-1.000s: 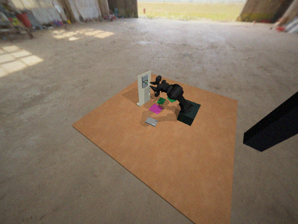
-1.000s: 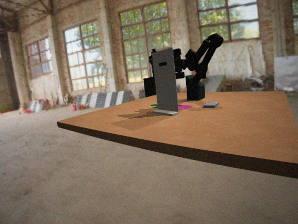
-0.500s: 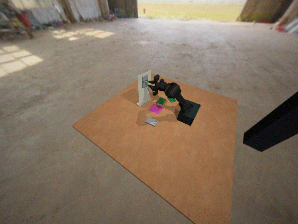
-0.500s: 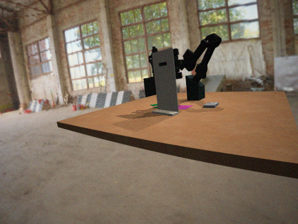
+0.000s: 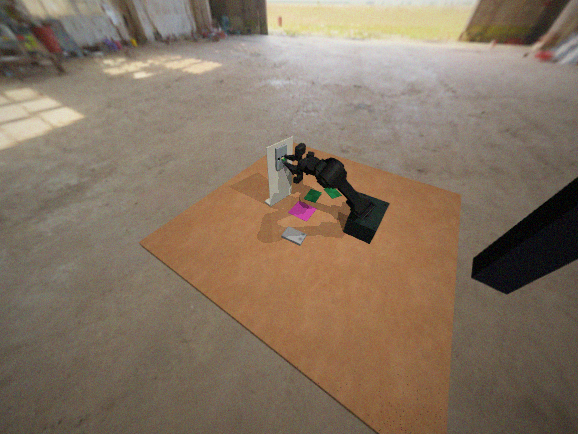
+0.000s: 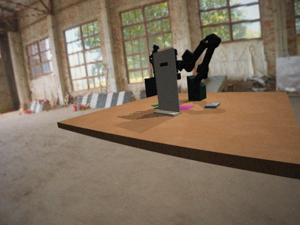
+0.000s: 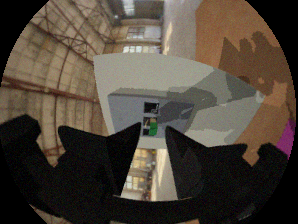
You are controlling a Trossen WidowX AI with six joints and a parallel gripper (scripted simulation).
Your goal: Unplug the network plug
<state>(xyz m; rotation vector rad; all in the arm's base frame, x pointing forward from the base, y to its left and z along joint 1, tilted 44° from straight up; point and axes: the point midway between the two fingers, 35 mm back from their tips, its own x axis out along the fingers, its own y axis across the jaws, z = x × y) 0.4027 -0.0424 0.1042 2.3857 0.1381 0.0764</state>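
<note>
Right now the plug is 10 mm ahead of my gripper tip. From my gripper tip the other things lie so: upright panel 30 mm ahead, 110 mm below; then grey plate 200 mm behind, 180 mm to the left, 270 mm below; then magenta square 130 mm behind, 280 mm below.
</note>
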